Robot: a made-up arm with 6 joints.
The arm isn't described. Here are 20 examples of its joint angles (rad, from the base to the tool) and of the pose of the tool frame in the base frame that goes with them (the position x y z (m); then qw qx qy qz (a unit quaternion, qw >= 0)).
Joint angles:
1: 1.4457 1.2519 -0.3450 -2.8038 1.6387 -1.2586
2: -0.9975 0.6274 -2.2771 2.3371 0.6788 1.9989
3: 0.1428 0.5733 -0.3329 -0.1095 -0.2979 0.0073
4: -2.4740 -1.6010 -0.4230 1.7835 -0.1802 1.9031
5: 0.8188 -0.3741 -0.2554 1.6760 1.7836 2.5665
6: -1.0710 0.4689 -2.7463 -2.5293 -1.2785 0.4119
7: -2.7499 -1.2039 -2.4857 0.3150 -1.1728 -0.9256
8: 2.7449 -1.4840 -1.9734 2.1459 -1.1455 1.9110
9: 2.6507 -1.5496 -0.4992 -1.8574 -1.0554 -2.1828
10: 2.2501 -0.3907 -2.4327 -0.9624 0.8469 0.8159
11: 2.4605 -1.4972 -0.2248 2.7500 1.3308 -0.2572
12: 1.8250 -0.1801 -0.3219 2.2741 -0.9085 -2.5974
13: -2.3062 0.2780 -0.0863 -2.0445 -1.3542 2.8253
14: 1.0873 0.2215 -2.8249 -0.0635 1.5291 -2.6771
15: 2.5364 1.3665 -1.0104 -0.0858 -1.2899 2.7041
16: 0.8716 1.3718 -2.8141 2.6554 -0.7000 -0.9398
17: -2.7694 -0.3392 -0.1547 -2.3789 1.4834 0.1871
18: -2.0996 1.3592 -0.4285 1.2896 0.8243 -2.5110
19: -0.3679 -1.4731 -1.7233 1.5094 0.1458 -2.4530
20: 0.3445 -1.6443 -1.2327 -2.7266 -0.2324 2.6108
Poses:
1: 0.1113 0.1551 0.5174 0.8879 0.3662 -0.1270 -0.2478
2: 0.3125 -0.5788 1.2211 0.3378 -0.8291 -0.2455 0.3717
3: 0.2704 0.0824 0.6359 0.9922 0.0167 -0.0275 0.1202
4: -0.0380 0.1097 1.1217 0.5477 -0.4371 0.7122 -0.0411
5: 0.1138 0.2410 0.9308 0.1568 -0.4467 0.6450 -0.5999
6: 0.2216 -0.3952 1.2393 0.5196 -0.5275 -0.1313 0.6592
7: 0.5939 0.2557 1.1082 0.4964 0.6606 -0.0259 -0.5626
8: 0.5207 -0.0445 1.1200 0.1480 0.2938 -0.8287 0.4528
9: 0.0223 -0.1211 1.0006 0.4752 0.2324 0.6709 0.5196
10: -0.0030 0.0294 1.5151 0.4470 0.7228 -0.4744 0.2294
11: 0.0225 0.0229 1.1021 0.0827 0.4768 0.8570 0.1774
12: 0.1017 0.1911 0.8710 0.5214 -0.2723 -0.1834 0.7876
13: 0.0133 -0.1011 0.8578 0.0329 -0.6493 0.1238 0.7496
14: 0.1391 0.2865 1.4361 0.2487 0.3846 0.3382 -0.8221
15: -0.3871 0.2090 0.5023 0.8915 0.1967 0.4056 -0.0457
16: 0.5349 0.4687 0.7920 0.7829 0.3446 -0.2232 -0.4675
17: -0.2230 0.0411 0.8713 0.5384 -0.0441 0.7939 -0.2790
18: -0.0108 -0.0720 0.4803 0.6226 0.4776 -0.3883 -0.4832
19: -0.4656 0.1050 1.2814 0.0425 0.6096 0.7891 -0.0632
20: -0.1795 -0.0996 1.1837 0.2194 0.1169 -0.9635 0.0990
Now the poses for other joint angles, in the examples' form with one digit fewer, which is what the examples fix.
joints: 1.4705 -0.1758 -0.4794 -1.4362 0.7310 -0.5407
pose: 0.079 0.253 0.833 0.024 0.389 0.163 -0.907
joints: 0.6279 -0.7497 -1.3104 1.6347 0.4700 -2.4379
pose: 0.127 0.041 1.381 0.238 0.046 -0.849 0.470
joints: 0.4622 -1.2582 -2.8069 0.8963 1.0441 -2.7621
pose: -0.635 -0.269 1.119 0.363 0.723 0.587 -0.039
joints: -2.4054 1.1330 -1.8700 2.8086 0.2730 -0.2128
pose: -0.540 -0.405 0.657 0.694 -0.087 0.471 0.538
